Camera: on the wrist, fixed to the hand. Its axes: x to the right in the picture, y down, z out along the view.
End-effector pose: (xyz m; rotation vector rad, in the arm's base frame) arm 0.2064 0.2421 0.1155 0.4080 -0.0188 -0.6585
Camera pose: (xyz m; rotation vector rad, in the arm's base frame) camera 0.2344 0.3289 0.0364 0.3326 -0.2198 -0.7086
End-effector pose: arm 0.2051 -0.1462 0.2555 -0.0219 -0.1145 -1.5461
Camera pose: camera 0.2601 -0.1335 0.1488 -0.1908 -0.2822 -1.5496
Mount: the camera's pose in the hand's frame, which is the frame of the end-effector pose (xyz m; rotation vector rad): -0.0209 0.0490 -0.1083 -0.0036 -0.2148 -0.0088
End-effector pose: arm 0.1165 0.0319 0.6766 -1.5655 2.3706 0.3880
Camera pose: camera 0.0706 0.0284 0.7882 -1.4555 2.2004 0.5304
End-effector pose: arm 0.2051 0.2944 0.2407 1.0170 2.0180 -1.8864
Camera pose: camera 0.2827 0.3864 0.2315 0.7683 1.9054 -1.9048
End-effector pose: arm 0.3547 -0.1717 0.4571 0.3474 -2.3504 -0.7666
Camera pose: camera 0.4378 -0.1712 0.5446 0.2861 -2.5484 -0.8490
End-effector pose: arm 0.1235 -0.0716 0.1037 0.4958 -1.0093 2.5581
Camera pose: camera 0.0997 -0.0332 -0.0082 0.7858 -1.0792 2.5349
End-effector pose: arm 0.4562 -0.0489 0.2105 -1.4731 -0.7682 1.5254
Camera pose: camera 0.5537 -0.1032 0.1645 -1.3201 -0.9017 1.6947
